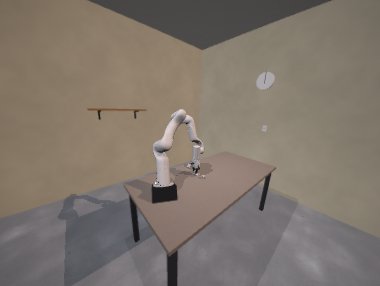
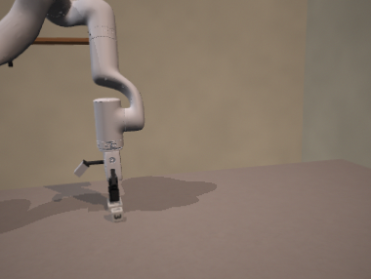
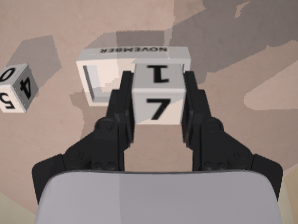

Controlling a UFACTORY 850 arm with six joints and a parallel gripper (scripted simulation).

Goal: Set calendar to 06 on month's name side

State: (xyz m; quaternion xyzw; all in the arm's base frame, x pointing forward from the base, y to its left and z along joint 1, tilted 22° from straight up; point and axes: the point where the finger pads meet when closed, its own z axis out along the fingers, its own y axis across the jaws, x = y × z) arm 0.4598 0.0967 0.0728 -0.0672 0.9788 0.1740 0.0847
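Right now my hand is 30 mm above the white calendar tray and 20 mm to the left of it. The rest, counted from my hand: white number cube: 130 mm to the right, 20 mm below, 20 mm ahead.
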